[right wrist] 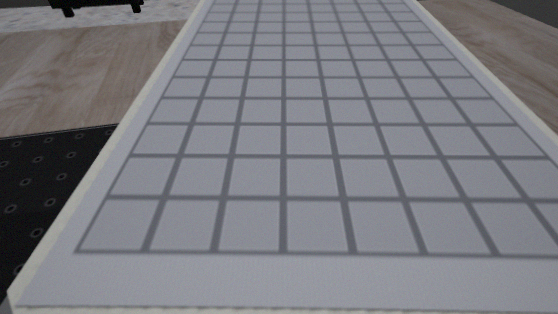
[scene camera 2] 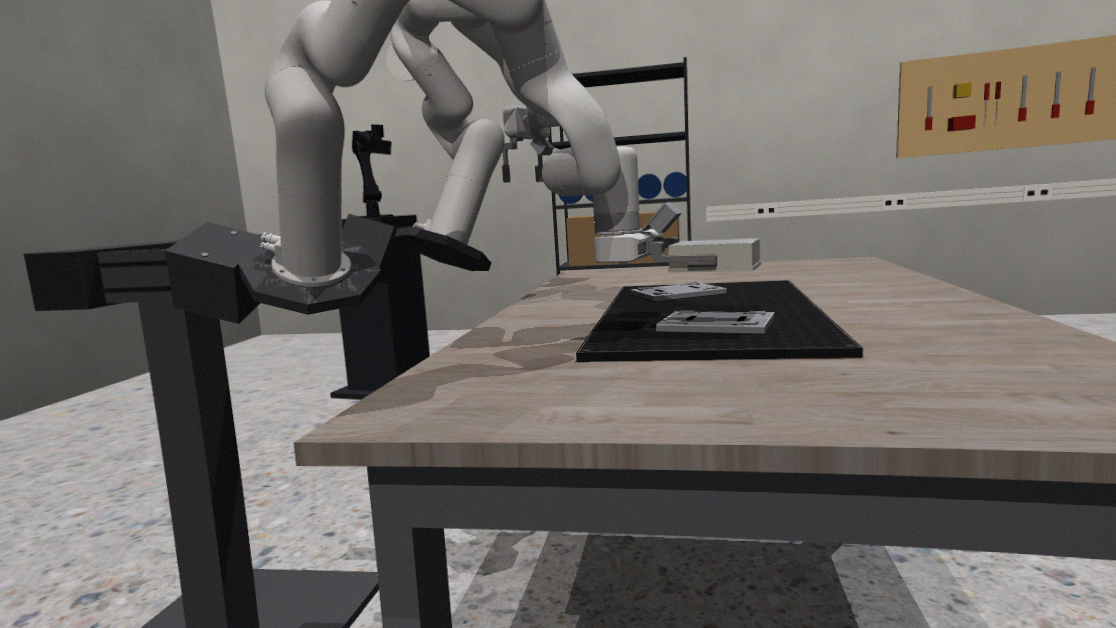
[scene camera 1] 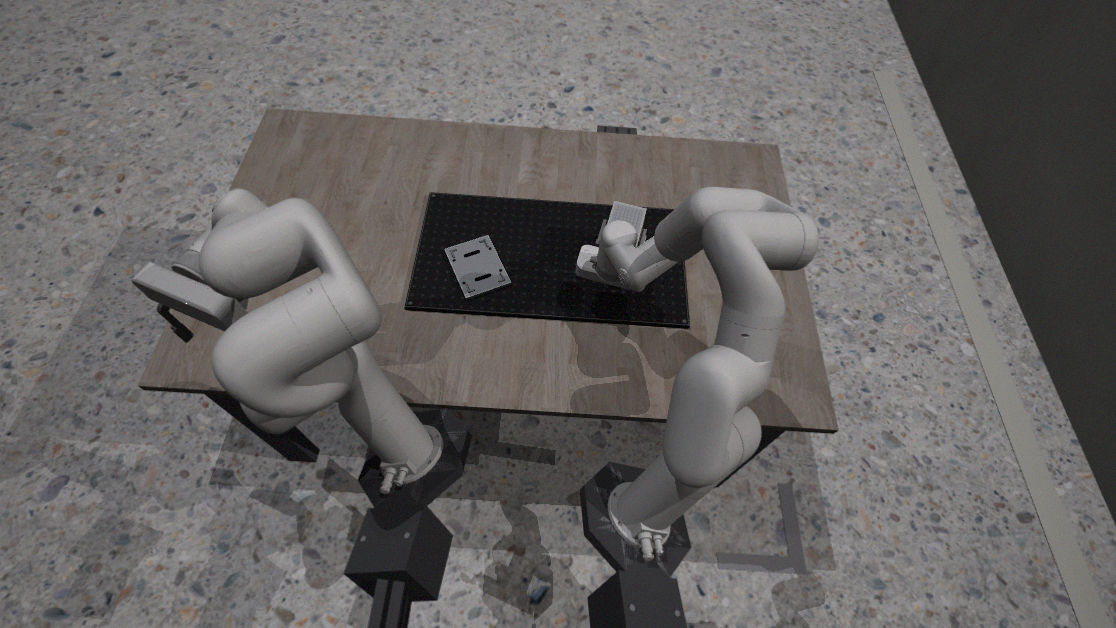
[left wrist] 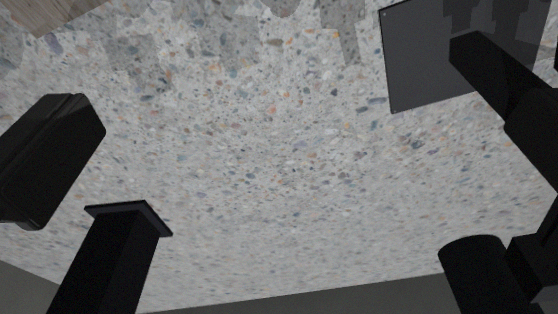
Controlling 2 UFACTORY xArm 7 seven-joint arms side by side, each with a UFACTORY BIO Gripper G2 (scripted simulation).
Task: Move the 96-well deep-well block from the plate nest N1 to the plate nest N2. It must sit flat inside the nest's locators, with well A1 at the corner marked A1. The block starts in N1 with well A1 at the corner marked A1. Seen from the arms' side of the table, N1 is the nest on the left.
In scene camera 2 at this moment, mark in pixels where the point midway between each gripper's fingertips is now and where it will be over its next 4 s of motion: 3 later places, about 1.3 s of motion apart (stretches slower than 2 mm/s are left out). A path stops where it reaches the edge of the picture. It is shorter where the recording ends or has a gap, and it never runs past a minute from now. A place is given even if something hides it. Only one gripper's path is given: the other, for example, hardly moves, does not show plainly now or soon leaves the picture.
My right gripper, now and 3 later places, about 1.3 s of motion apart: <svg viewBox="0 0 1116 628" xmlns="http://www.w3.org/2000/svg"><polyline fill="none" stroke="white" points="722,257 723,288 723,302 723,305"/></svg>
